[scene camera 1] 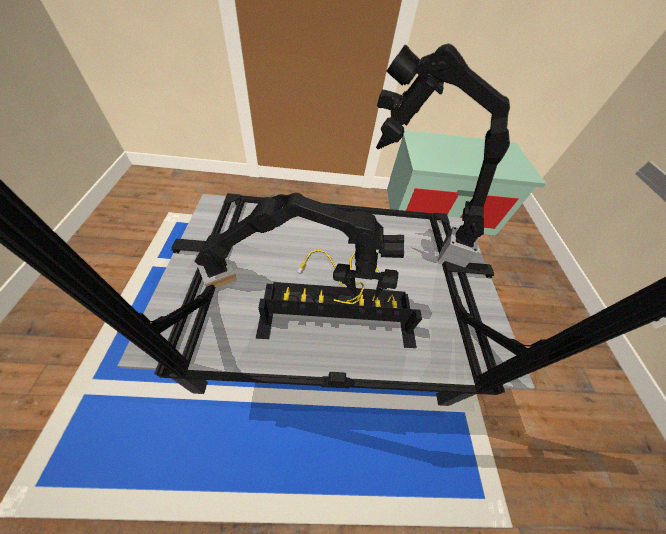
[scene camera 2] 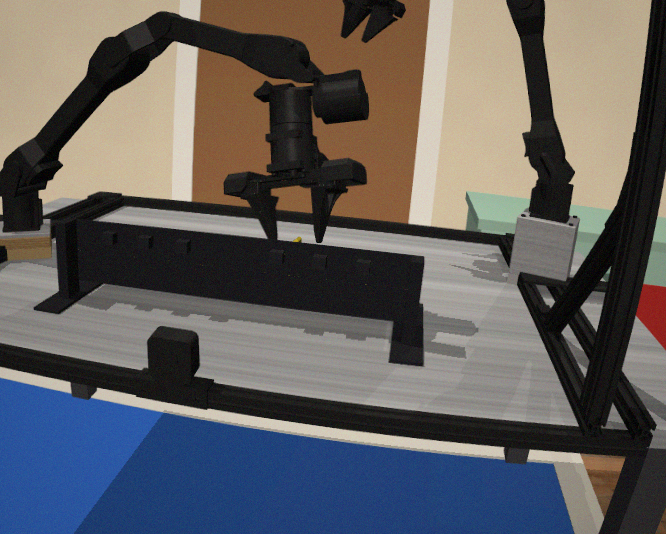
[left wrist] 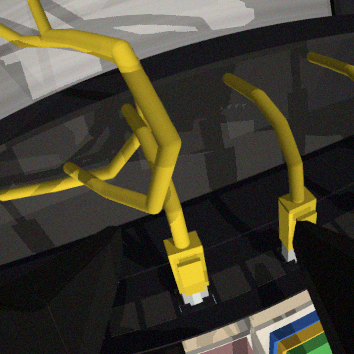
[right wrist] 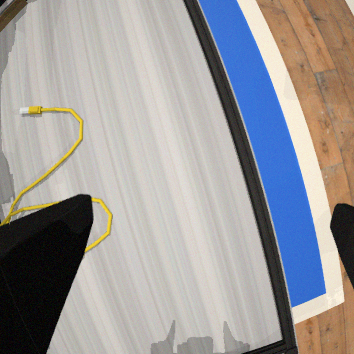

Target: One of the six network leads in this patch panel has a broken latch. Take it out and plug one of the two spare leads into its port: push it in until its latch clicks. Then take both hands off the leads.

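Seen in the pictures: left gripper, between the fingertips: (scene camera 1: 365,296) (left wrist: 209,236); right gripper, between the fingertips: (scene camera 1: 380,141) (scene camera 2: 353,39) (right wrist: 219,212); left arm's base, origin of its link: (scene camera 1: 215,267) (scene camera 2: 22,226); right arm's base, origin of its link: (scene camera 1: 464,238) (scene camera 2: 549,216).
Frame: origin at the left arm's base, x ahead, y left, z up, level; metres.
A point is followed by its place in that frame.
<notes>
The black patch panel (scene camera 1: 344,312) {z 0.014, x 0.295, y -0.360 m} (scene camera 2: 233,278) {z 0.008, x 0.286, y -0.356 m} stands upright on the table, with several yellow leads in its row; plugs show at the left (scene camera 1: 286,294) {z 0.051, x 0.155, y -0.238 m} and right (scene camera 1: 394,303) {z 0.050, x 0.436, y -0.422 m}. My left gripper (scene camera 1: 366,290) {z 0.050, x 0.369, y -0.358 m} (scene camera 2: 296,240) {z 0.050, x 0.369, y -0.358 m} is open at the panel's top edge. In the left wrist view a yellow plug (left wrist: 190,270) {z 0.050, x 0.352, y -0.365 m} with a clear tip appears between its spread fingers, untouched; another plug (left wrist: 297,215) {z 0.047, x 0.394, y -0.388 m} is partly behind the right-hand finger. A spare lead's plug (scene camera 1: 300,269) {z -0.034, x 0.264, y -0.117 m} (right wrist: 35,110) {z -0.031, x 0.287, y -0.102 m} lies on the table. My right gripper (scene camera 2: 355,37) {z 0.343, x 0.591, y -0.030 m} (right wrist: 219,212) {z 0.343, x 0.591, y -0.030 m} is open, high up. Which latch is broken I cannot tell.
Another yellow cable (right wrist: 111,220) {z -0.039, x 0.526, y -0.151 m} loops on the table, its end hidden behind a finger. A thick yellow cable (left wrist: 125,60) {z 0.038, x 0.396, y -0.302 m} drapes over the panel by the middle plug. A black frame (scene camera 1: 333,379) {z 0.010, x 0.161, y -0.514 m} (scene camera 2: 333,419) {z -0.057, x 0.316, y -0.608 m} edges the table. A green cabinet (scene camera 1: 461,158) stands behind.
</notes>
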